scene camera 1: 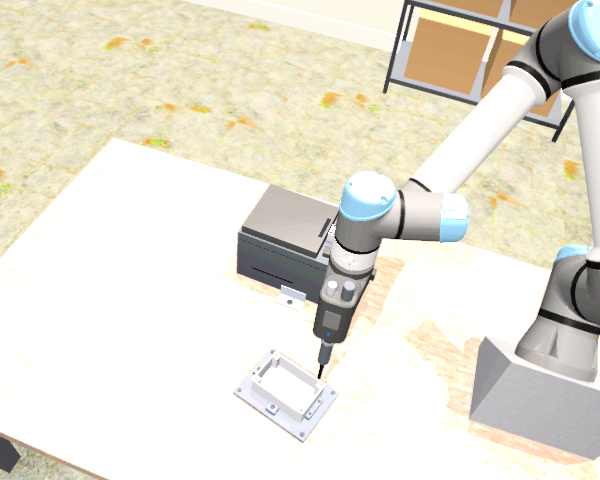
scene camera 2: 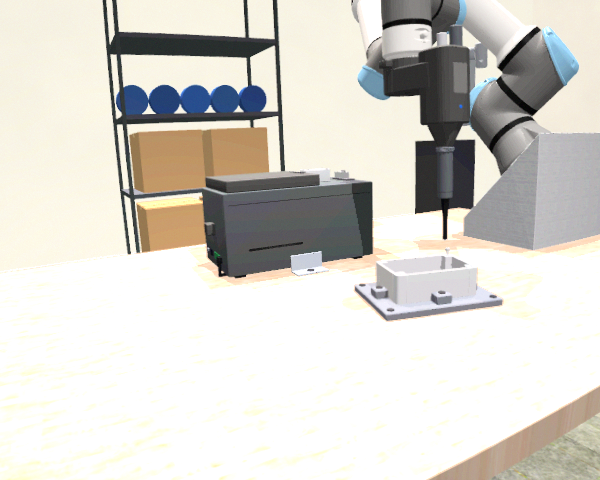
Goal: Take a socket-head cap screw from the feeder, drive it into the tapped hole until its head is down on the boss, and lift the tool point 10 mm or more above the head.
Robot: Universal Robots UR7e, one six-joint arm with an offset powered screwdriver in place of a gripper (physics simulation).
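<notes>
My screwdriver point(scene camera 1: 319, 377) point(scene camera 2: 444, 238) points down over the corner of the light box nearest the robot base. Its black bit tip is bare, with a visible gap below it. A small pale screw point(scene camera 2: 447, 251) shows upright under the tip in scene camera 2, near the box's back rim; I cannot tell what its lower end touches. I cannot make the screw out in scene camera 1. The open-topped box point(scene camera 1: 274, 395) point(scene camera 2: 435, 286) sits on a grey plate point(scene camera 1: 300, 434) point(scene camera 2: 400, 314) with small bosses point(scene camera 1: 271, 408) point(scene camera 2: 441, 297). The dark screw feeder point(scene camera 1: 280, 265) point(scene camera 2: 295, 230) stands behind.
A small angled bracket point(scene camera 1: 291, 297) point(scene camera 2: 308, 263) lies at the feeder's front. The grey wedge-shaped robot mount point(scene camera 1: 540, 405) point(scene camera 2: 560, 190) stands at the right. A shelf rack point(scene camera 1: 395, 50) point(scene camera 2: 195, 119) with boxes stands beyond the table.
</notes>
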